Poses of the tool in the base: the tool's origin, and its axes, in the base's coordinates. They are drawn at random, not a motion.
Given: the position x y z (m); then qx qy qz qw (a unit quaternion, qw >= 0).
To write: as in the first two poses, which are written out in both.
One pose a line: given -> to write
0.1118 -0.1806 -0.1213 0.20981 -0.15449 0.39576 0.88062 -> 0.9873 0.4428 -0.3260 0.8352 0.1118 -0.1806 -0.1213
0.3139 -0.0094 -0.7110 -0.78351 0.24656 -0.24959 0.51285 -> 2.0646 -0.9127 0.2872 -0.2907 0.3139 -0.0094 -0.7110
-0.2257 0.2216 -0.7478 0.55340 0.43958 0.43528 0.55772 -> 1.9583 0.6667 0.5296 0.5244 -0.2257 0.2216 -0.7478
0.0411 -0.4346 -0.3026 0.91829 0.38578 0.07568 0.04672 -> 3.0481 0.9193 0.3862 0.0758 0.0411 -0.4346 -0.3026
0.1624 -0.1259 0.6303 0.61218 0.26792 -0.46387 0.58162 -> 1.9002 0.7526 0.3294 -0.5702 0.1624 -0.1259 0.6303
